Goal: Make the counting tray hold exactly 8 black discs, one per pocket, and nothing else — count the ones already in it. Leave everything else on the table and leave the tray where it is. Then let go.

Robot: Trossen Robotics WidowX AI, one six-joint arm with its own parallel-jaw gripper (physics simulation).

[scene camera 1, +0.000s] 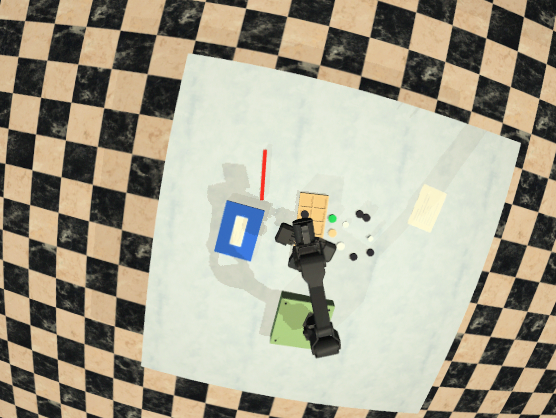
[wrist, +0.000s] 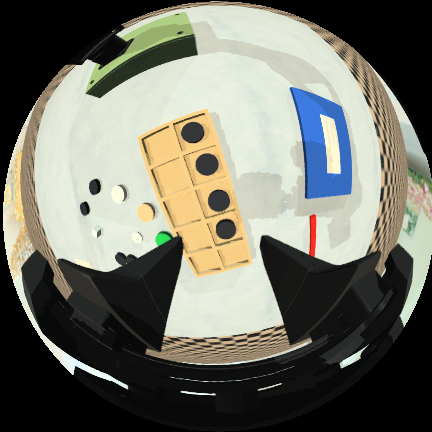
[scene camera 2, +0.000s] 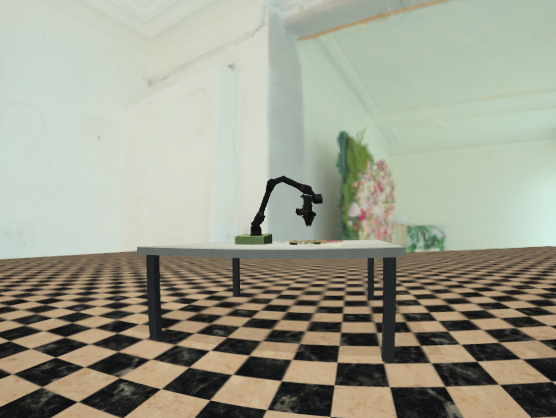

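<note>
The tan counting tray (scene camera 1: 313, 200) (wrist: 182, 156) has two columns of pockets. In the wrist view, black discs (wrist: 192, 132) (wrist: 207, 164) (wrist: 218, 200) (wrist: 226, 229) lie one each in the right column's pockets, all but the bottom one. The left column's pockets are empty. Outside the tray, two black discs (scene camera 1: 359, 214) (scene camera 1: 366, 218) lie close together, and two others (scene camera 1: 370, 252) (scene camera 1: 353, 257) (wrist: 84, 208) (wrist: 95, 186) lie apart. My gripper (scene camera 2: 308, 225) (wrist: 221, 241) is open and empty, above the tray. The arm hides part of the tray in the top view.
Beside the tray lie a green disc (scene camera 1: 332, 218) (wrist: 163, 239), a tan disc (scene camera 1: 332, 233) (wrist: 146, 212), a white disc (scene camera 1: 340, 246) (wrist: 119, 193) and small white pieces (scene camera 1: 345, 225) (scene camera 1: 370, 238). A blue panel (scene camera 1: 222, 230) (wrist: 312, 150), red stick (scene camera 1: 263, 175) and cream sheet (scene camera 1: 427, 208) also lie on the table.
</note>
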